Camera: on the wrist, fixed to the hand. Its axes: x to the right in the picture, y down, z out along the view.
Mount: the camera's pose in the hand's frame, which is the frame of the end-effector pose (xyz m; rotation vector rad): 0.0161 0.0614 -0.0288 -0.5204 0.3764 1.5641
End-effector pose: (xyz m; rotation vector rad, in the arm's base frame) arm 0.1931 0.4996 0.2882 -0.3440 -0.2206 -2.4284
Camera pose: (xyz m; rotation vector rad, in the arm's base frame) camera 0.2151 0.4360 0.2699 -0.1426 0.6423 -0.9016
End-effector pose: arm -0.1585 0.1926 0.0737 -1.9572 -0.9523 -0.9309
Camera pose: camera -0.1072 0.1460 0.0813 -2.0147 1.0926 -0.4923
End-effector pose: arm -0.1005 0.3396 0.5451 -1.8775 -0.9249 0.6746
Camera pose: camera -0.0498 0.3199 0.5015 2.8706 -0.9126 -0.8874
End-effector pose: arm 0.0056 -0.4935 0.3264 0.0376 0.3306 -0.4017
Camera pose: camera 0.0346 -0.4402 0.2922 -0.1395 0.6591 1.2600
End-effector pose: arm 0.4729 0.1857 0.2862 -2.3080 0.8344 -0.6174
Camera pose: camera 0.4420 0.1256 0.2690 -1.1473 2.6905 -0.0549
